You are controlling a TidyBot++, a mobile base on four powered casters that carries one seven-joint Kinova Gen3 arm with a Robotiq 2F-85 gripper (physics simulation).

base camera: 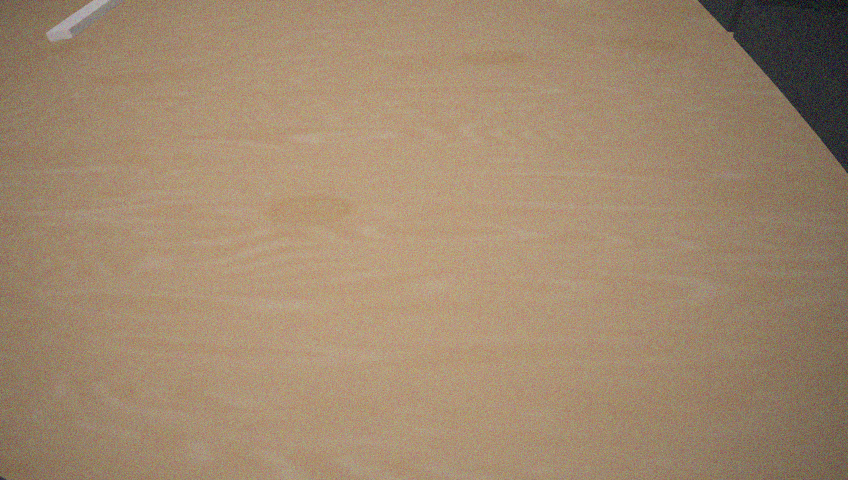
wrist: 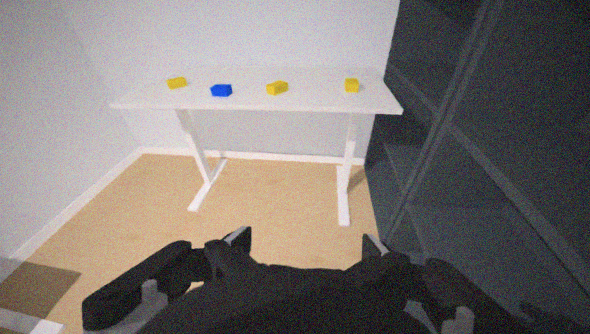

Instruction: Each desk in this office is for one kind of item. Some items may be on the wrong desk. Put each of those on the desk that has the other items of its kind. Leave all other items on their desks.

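Places are measured from the arm's base along level axes (x left, y back, z up), in metres.
Where they show: gripper, fingertip midpoint: (wrist: 305, 242).
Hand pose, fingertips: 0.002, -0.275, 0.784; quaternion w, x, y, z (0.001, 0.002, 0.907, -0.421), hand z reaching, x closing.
Things, the pixels of their top centre, and the offset from my fingertips, as dx, dy, dz. Level surfaces: height alone.
- white desk, its level: dz -0.231
- blue block, middle of its top: (wrist: 220, 86) +0.497, -0.967, -0.186
- second yellow block, middle of its top: (wrist: 276, 83) +0.198, -0.999, -0.186
- third yellow block, middle of its top: (wrist: 352, 80) -0.200, -1.052, -0.186
- wooden floor, its level: dz -1.181
In the wrist view a white desk (wrist: 310, 104) stands against the far wall. On it, from left to right, lie a yellow block (wrist: 177, 83), a blue block (wrist: 221, 90), a second yellow block (wrist: 277, 88) and a third yellow block (wrist: 352, 85). The blue block lies between the first two yellow ones, apart from both, near the front edge. My gripper (wrist: 305, 242) is open and empty, in front of the desk and well away from the blocks. The gripper does not show in the base view.
A dark glassy partition (wrist: 500, 200) (base camera: 791, 53) rises on the right. A white foot bar (base camera: 89, 20) shows at the top left of the base view. The desk's legs (wrist: 196, 145) (wrist: 348, 150) stand on the wooden floor (base camera: 416, 267) (wrist: 280, 200). A white piece shows at the wrist view's bottom left, beside a shadow.
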